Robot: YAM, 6 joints.
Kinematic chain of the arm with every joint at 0, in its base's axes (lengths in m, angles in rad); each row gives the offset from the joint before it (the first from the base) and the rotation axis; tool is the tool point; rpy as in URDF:
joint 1: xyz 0 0 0.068 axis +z
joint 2: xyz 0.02 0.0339 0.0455 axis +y
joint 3: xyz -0.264 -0.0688 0 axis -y
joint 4: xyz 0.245 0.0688 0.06 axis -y
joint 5: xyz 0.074 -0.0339 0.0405 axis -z
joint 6: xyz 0.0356 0 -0.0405 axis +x
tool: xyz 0 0 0 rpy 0 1.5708 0
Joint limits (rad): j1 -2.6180..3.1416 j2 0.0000..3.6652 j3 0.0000..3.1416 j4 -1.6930..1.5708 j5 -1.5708..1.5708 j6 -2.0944..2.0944
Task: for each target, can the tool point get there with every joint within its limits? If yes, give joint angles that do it. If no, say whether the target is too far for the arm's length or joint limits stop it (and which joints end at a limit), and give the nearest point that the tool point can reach.
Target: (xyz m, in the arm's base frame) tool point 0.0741 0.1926 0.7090
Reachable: yes | joints 1.2406 1.8090 2.8065 0.1823 0.2176 0.7482
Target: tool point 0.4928 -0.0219 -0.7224
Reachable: no: too far | nearest point 0.3671 -0.0163 -0.3603 | short by 0.383 m
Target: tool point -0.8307 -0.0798 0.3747
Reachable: no: too far | nearest point -0.6142 -0.0104 0.3049 | short by 0.238 m
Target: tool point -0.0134 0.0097 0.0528
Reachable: yes | joints 1.4373 3.3184 0.3908 -1.3447 -0.4209 1.0927
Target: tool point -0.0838 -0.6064 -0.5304
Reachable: no: too far | nearest point -0.0627 -0.4538 -0.3135 | short by 0.266 m
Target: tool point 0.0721 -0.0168 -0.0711
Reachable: yes | joints -0.7069 3.0426 0.6774 -0.8215 -1.2768 -0.9268
